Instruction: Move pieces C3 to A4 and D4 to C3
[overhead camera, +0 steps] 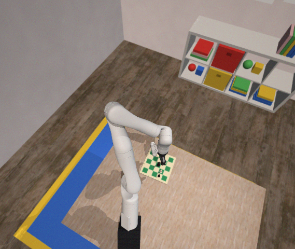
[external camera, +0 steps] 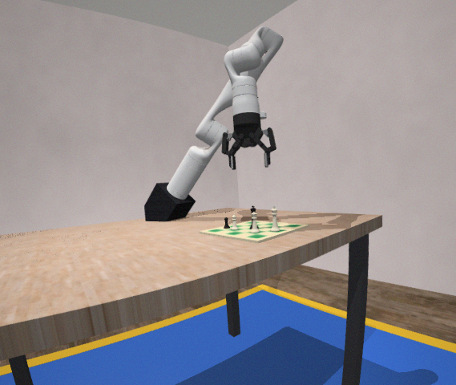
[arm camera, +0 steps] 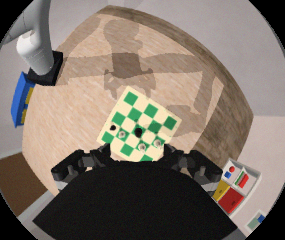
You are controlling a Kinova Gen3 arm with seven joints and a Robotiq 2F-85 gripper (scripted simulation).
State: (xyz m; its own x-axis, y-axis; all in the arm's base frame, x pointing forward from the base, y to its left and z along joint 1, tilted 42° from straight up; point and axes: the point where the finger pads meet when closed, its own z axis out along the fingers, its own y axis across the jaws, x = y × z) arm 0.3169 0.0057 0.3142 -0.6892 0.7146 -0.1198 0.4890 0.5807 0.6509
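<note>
Right now my hand is 140 mm above the tall black piece. Also, from my hand: white pawn: 150 mm below, 50 mm to the right, 20 mm behind; then tall white piece: 140 mm below, 70 mm ahead, 30 mm to the left; then green-and-cream chessboard: 170 mm below.
</note>
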